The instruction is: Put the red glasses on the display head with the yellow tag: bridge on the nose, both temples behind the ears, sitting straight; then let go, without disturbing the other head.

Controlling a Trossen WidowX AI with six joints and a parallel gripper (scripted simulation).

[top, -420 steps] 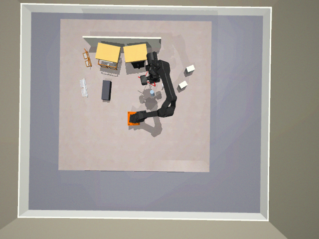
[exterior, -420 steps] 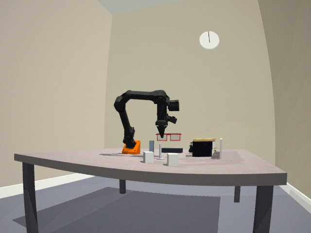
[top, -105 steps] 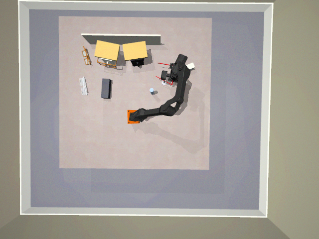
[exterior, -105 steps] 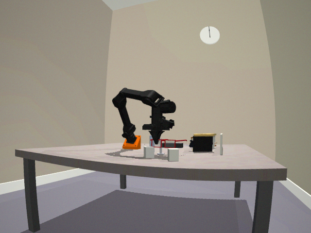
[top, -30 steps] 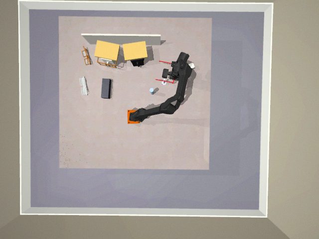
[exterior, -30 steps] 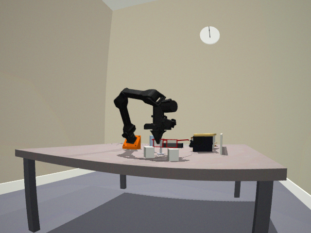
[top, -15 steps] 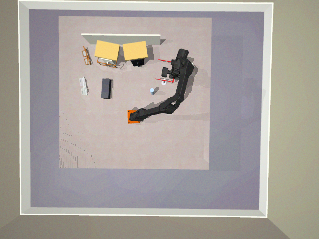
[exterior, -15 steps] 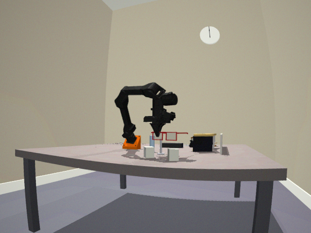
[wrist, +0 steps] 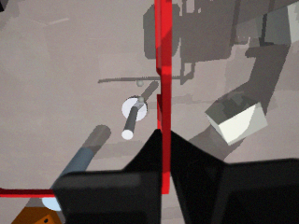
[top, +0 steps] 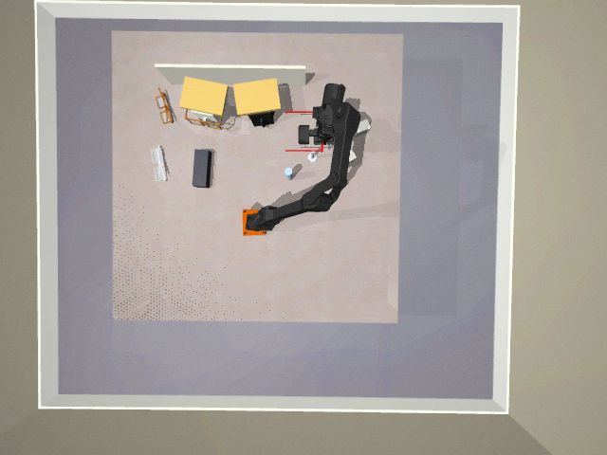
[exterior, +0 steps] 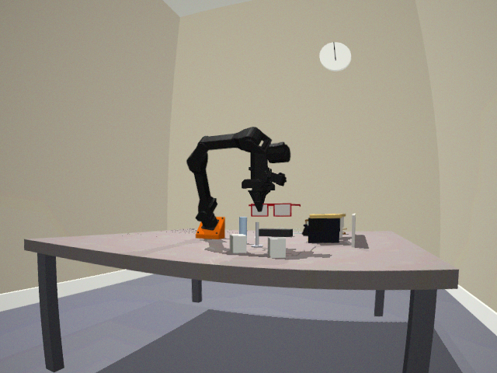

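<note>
The thin grey peg is 10 cm below my gripper tip, 3 cm to the left of it and 2 cm behind it. The rest, counted from my gripper tip: dark display head (27 cm to the left, 14 cm ahead, 6 cm below); then pale blue cylinder (12 cm to the left, 12 cm behind, 7 cm below); then white panel (39 cm to the left, 27 cm ahead, 7 cm below).
</note>
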